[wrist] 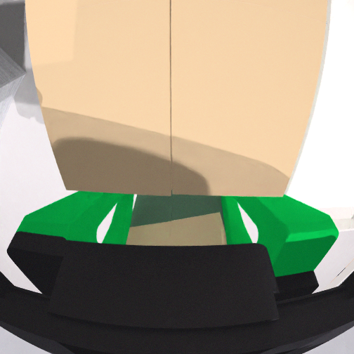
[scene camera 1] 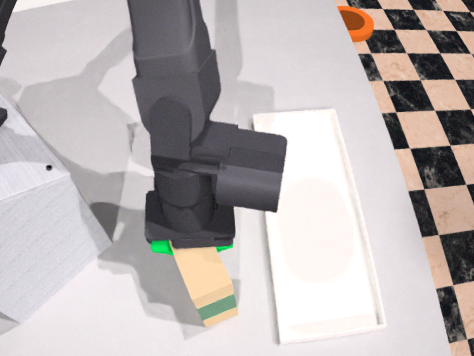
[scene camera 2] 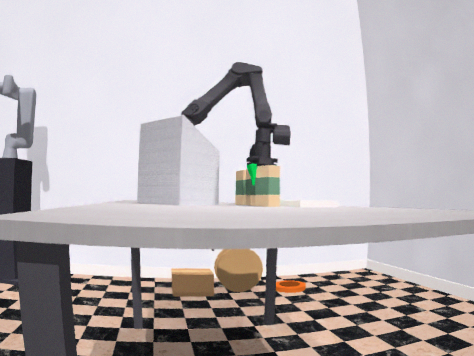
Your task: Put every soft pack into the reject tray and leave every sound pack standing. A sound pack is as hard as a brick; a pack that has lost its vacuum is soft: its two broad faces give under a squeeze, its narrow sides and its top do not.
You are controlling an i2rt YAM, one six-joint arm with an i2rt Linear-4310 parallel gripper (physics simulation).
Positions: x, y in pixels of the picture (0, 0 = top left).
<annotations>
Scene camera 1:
gripper: 195, 250
white reject tray: 325, 285
</annotations>
